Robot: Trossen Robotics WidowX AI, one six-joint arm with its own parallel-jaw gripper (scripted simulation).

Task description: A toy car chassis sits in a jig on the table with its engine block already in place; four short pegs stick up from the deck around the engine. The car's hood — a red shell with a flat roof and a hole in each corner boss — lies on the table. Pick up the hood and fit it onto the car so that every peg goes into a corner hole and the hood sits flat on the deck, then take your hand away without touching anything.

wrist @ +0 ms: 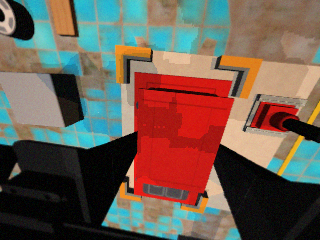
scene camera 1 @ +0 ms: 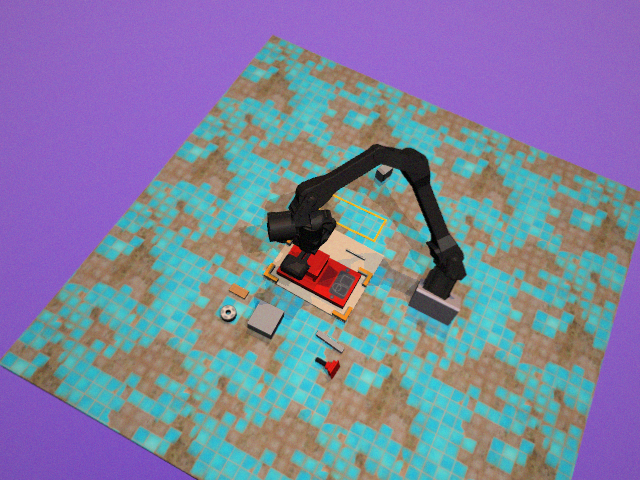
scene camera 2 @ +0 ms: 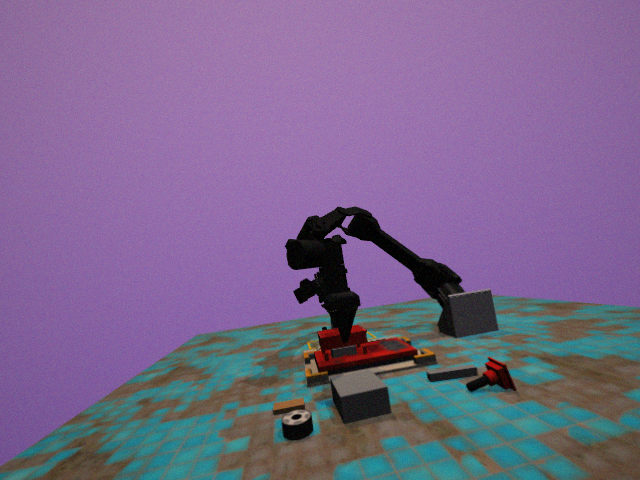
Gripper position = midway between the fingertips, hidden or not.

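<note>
A hood (scene camera 2: 329,339) is carried by the gripper, and in the wrist view there is the hood (wrist: 179,132) too. Scene camera 2 shows the gripper (scene camera 2: 342,338), while the wrist view has the gripper (wrist: 175,139) and scene camera 1 has the gripper (scene camera 1: 307,260). A black-and-white wheel (scene camera 2: 297,424) is in the scene as well.
</note>
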